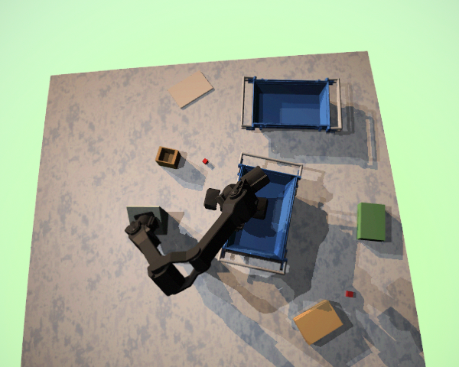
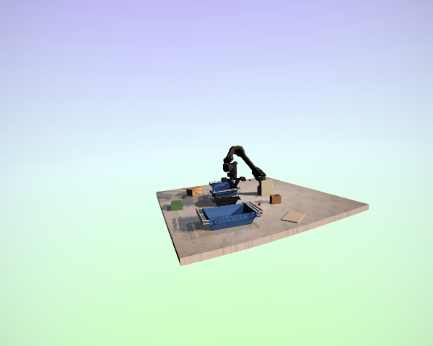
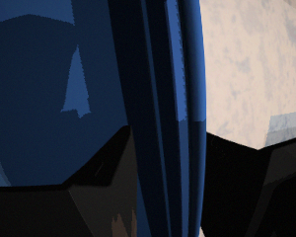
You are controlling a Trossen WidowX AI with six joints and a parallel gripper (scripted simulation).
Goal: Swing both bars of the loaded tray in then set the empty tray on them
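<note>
Right now my gripper tip is 7 cm short of the blue tray, 3 cm to the left of it and 3 cm below it. From my gripper tip the other things lie so: green block (43 cm ahead, 12 cm to the right, 6 cm below); then brown box (21 cm behind, 24 cm to the left, 7 cm below); then orange block (18 cm ahead, 39 cm to the right, 5 cm below).
</note>
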